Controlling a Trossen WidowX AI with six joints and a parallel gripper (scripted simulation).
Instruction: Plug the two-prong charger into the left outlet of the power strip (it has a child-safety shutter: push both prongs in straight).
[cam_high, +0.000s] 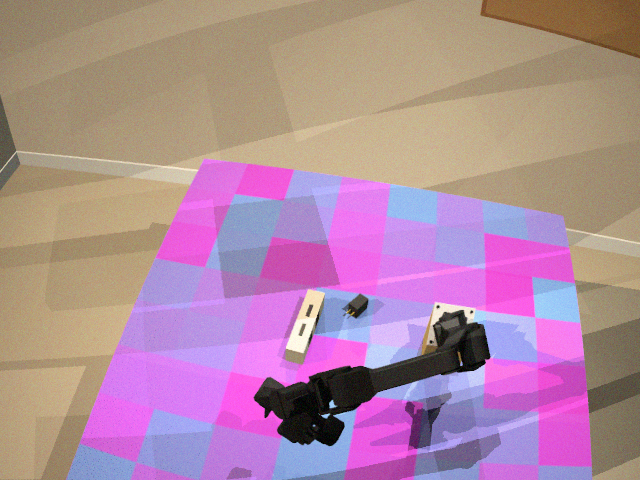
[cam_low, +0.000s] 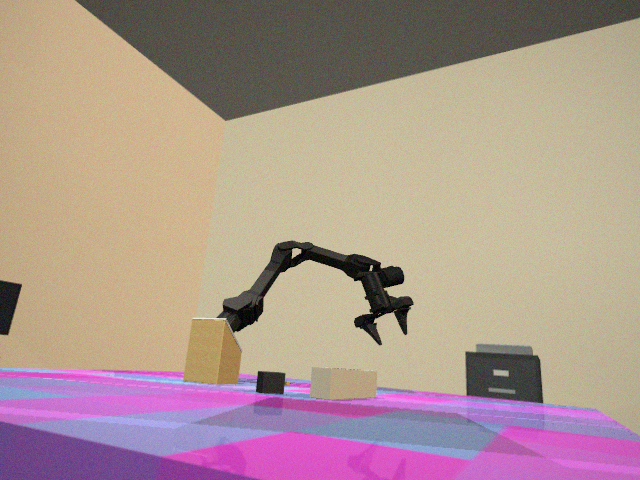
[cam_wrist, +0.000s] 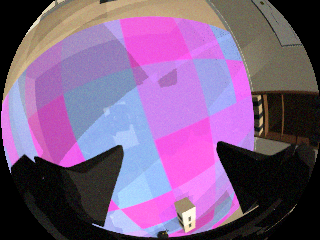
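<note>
Right now the dark two-prong charger is 5 cm behind my gripper tip, 46 cm to the right of it and 12 cm below it.
</note>
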